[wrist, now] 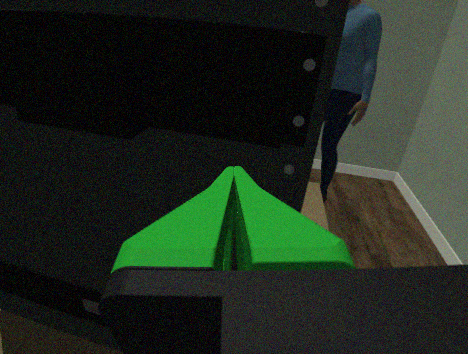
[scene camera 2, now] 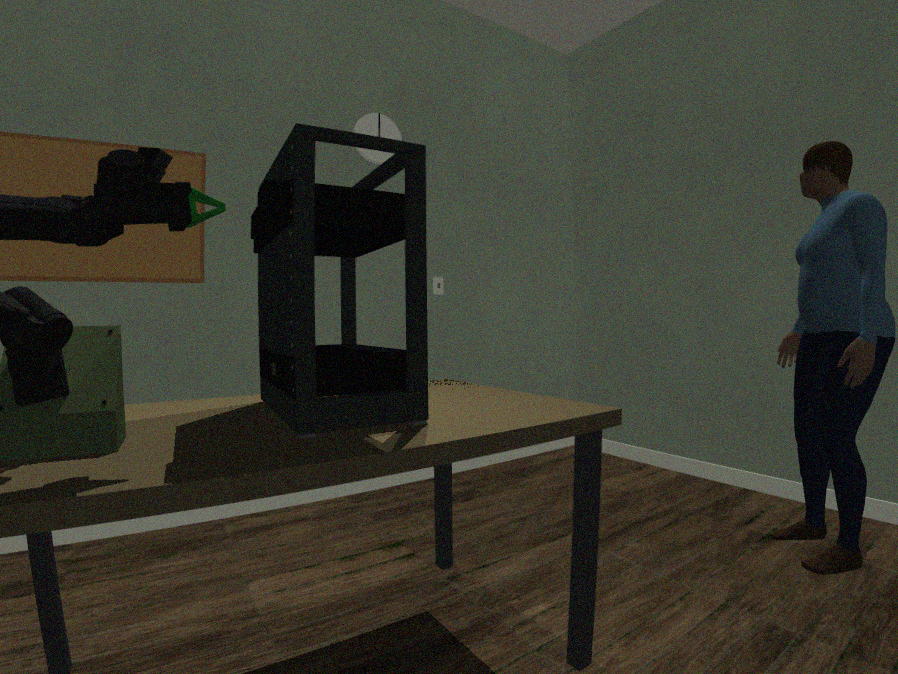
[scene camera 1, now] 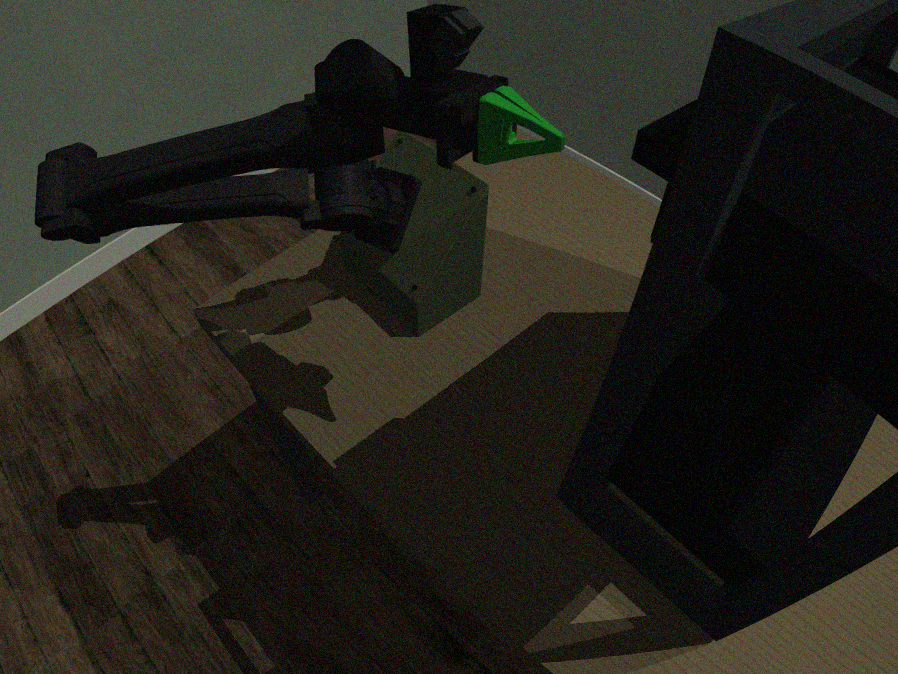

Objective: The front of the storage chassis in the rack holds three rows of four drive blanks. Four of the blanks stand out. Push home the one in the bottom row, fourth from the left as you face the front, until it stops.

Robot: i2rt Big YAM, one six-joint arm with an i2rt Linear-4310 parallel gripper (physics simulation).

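Note:
My gripper has green fingers, shut with nothing between them. It points at the front of the rack, with a gap between the fingertips and the chassis front in both scene views. The storage chassis is a black box in the upper part of the rack. Its front end sticks out of the rack toward my gripper. In the wrist view the chassis front is nearly black, above and beyond the fingertips. The single blanks, the bottom-row fourth one included, cannot be told apart.
The rack stands on a wooden table. A dark unit sits low in the rack. The arm's green base block stands before the rack. Round pale screws line the rack's right post. A person stands beyond.

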